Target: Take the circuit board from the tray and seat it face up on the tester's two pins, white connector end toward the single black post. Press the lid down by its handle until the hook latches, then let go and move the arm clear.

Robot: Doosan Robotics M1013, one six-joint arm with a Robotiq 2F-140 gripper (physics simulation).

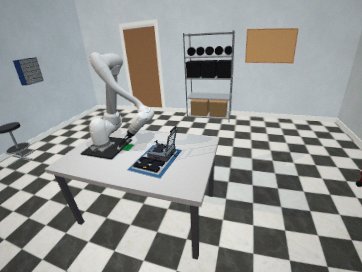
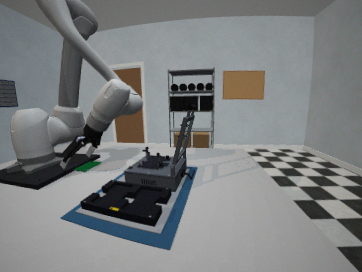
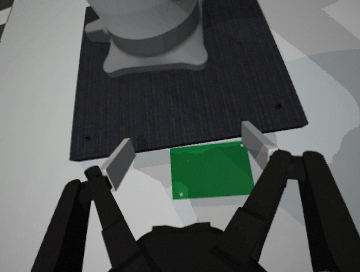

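The green circuit board lies flat on the table beside the robot's base plate, outside the tray. Its upper side looks plain green with small pale spots near two corners; no white connector shows. The black tray has no board in it. The grey tester stands behind the tray, its lid raised steeply. Small black parts stand on its top; the two pins cannot be told apart. My gripper is open and tilted, above the table near the board, empty.
The dark base plate with the arm's base borders the board. A blue mat lies under the tray and tester. A shelf rack stands behind the table.
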